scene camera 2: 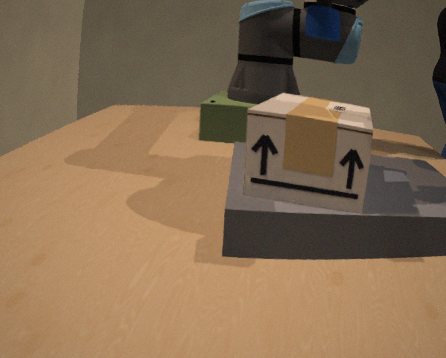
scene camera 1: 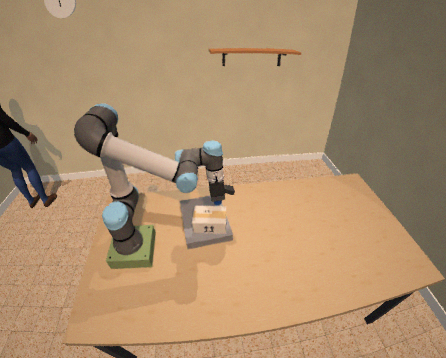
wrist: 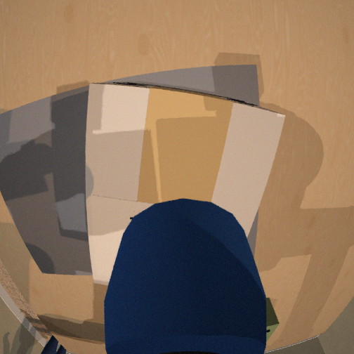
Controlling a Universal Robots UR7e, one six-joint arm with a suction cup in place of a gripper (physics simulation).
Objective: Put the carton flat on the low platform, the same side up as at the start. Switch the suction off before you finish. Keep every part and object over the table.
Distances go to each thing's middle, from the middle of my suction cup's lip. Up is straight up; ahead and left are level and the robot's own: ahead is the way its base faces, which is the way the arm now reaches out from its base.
My suction cup is now 40 mm past the white carton (scene camera 2: 303, 150), 10 mm to the right of it and 130 mm above it. Round my suction cup: low grey platform (scene camera 2: 395, 222): 70 mm behind, 70 mm to the left, 200 mm below.
